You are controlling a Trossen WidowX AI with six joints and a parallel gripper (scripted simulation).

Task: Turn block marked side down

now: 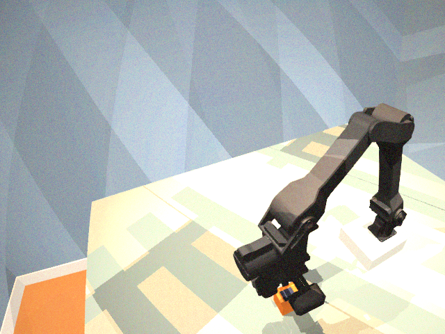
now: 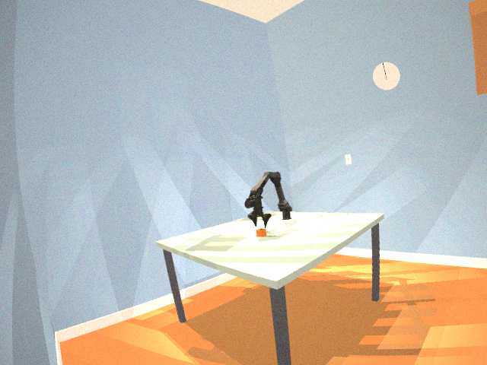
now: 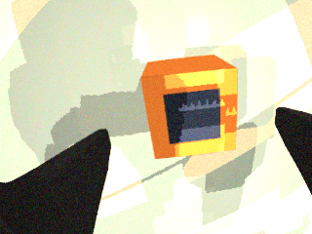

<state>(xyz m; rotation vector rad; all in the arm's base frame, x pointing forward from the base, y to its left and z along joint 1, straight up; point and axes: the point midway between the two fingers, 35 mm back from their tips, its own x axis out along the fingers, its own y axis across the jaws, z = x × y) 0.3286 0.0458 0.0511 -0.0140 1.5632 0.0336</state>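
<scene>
My gripper tip is 2 cm above the orange block.
</scene>
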